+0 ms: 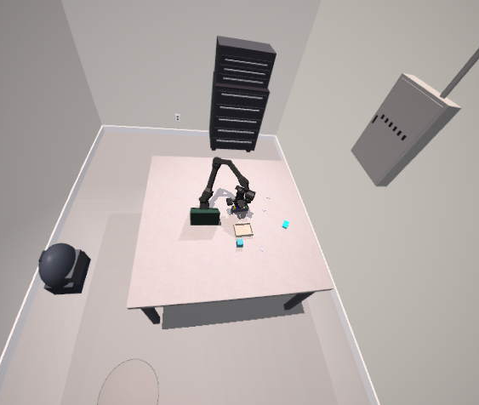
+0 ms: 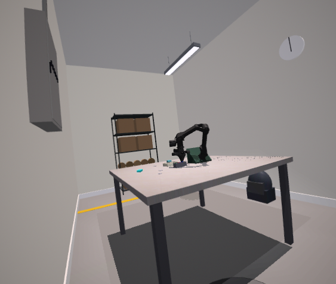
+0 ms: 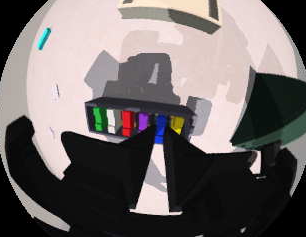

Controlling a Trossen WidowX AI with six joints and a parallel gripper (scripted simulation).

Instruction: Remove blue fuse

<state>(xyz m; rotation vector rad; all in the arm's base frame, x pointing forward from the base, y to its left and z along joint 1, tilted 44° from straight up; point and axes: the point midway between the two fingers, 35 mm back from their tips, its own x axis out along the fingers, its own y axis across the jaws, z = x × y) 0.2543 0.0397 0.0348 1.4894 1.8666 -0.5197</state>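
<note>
Right now the shallow beige tray is 5 cm ahead of my gripper tip, 18 cm to the right of it and 4 cm below it. The rest, counted from my gripper tip: cyan cube (2 cm ahead, 30 cm to the right, 2 cm below); then small cyan block (40 cm ahead, 10 cm to the right, 3 cm below); then blue fuse (1 cm below).
</note>
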